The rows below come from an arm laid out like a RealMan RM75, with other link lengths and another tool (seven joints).
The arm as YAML. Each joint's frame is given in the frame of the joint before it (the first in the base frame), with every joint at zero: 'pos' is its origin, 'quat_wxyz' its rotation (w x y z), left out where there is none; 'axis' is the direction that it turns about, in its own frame. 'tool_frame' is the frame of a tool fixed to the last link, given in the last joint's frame.
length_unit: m
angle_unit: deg
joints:
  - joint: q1
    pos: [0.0, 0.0, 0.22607]
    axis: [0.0, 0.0, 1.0]
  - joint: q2
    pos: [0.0, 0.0, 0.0]
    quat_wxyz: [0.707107, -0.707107, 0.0, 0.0]
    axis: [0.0, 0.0, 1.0]
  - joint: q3
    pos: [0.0, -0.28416, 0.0]
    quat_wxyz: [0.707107, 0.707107, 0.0, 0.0]
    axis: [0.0, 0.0, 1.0]
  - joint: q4
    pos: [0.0, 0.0, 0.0]
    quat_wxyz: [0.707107, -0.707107, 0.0, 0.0]
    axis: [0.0, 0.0, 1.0]
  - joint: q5
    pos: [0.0, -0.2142, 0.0]
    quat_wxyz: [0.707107, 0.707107, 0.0, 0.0]
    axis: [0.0, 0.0, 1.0]
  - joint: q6
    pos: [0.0, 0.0, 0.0]
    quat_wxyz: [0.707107, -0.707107, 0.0, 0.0]
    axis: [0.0, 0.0, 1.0]
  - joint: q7
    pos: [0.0, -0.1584, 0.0]
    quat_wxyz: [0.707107, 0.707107, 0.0, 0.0]
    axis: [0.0, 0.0, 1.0]
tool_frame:
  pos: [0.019, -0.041, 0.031]
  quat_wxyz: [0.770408, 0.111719, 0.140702, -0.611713]
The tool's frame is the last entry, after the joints.
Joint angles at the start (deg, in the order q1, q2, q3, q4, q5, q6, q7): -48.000 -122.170 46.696 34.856 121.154 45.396 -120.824
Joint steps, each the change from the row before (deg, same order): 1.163 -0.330 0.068 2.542 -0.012 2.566 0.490; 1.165 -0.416 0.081 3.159 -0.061 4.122 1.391; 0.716 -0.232 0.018 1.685 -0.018 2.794 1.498; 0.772 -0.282 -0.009 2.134 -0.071 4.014 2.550; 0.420 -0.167 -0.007 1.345 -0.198 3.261 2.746; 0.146 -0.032 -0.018 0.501 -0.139 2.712 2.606; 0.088 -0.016 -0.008 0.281 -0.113 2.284 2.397; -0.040 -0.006 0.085 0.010 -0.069 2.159 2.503; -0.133 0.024 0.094 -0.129 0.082 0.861 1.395
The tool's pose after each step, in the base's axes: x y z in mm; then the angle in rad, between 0 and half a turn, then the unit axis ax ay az. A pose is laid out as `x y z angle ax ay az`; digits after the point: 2 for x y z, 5 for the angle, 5 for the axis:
-235.92 534.77 -59.61 2.61989 -0.31690 -0.85132 -0.41813
-226.93 529.25 -57.43 2.65181 -0.34357 -0.84338 -0.41312
-221.68 524.55 -57.37 2.67155 -0.36479 -0.83717 -0.40753
-212.73 517.80 -57.76 2.70118 -0.39842 -0.82581 -0.39913
-204.39 512.09 -58.90 2.72709 -0.42988 -0.81337 -0.39195
-197.91 506.78 -61.56 2.75082 -0.45718 -0.80245 -0.38349
-192.50 501.90 -64.17 2.77196 -0.48092 -0.79200 -0.37610
-186.90 496.84 -67.85 2.79404 -0.50514 -0.78077 -0.36774
-184.03 494.82 -69.88 2.80208 -0.51848 -0.77400 -0.36345

